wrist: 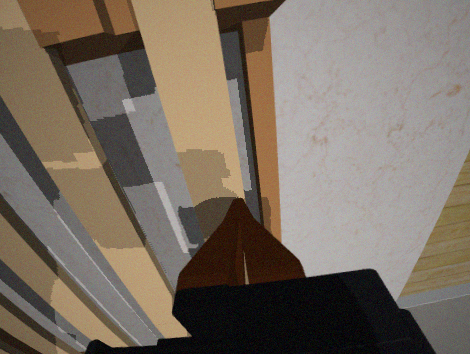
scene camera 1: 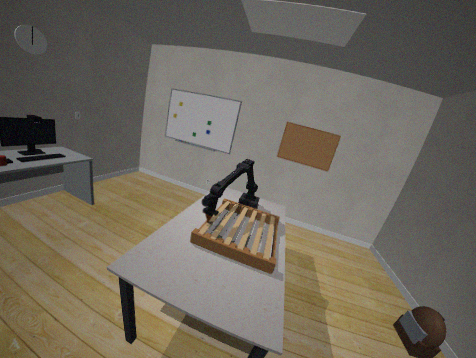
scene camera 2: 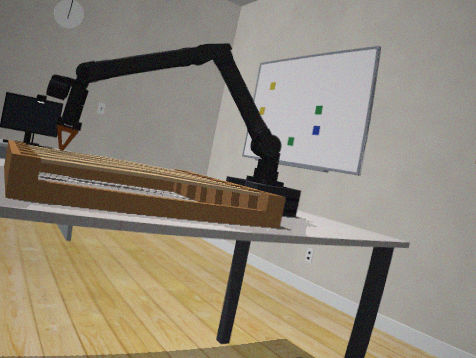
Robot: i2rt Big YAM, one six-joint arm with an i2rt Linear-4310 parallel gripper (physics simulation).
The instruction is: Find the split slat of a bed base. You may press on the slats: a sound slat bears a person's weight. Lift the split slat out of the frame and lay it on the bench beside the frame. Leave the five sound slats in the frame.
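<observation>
The wooden bed frame (scene camera 1: 232, 251) (scene camera 2: 150, 209) (wrist: 264, 100) lies on the bench (scene camera 1: 165, 260) (scene camera 2: 350, 235) (wrist: 350, 150). Several pale slats span it side by side. The end slat (scene camera 1: 203, 229) (wrist: 185, 100), at the left in scene camera 1, lies beside the side rail and below my fingers in the wrist view. My gripper (scene camera 1: 209, 219) (scene camera 2: 62, 148) (wrist: 238, 204) is shut and empty, its tips just above this end of the frame, near that slat's rail-side edge. Contact is not clear. I see no split in any slat; shadows and my fingers cover parts.
The arm's base (scene camera 1: 249, 200) (scene camera 2: 270, 187) stands at the far end of the frame. In scene camera 1, bench surface extends left of the frame and in front of it. A desk (scene camera 1: 75, 156) with a monitor (scene camera 1: 29, 131) stands at the left, apart from the bench.
</observation>
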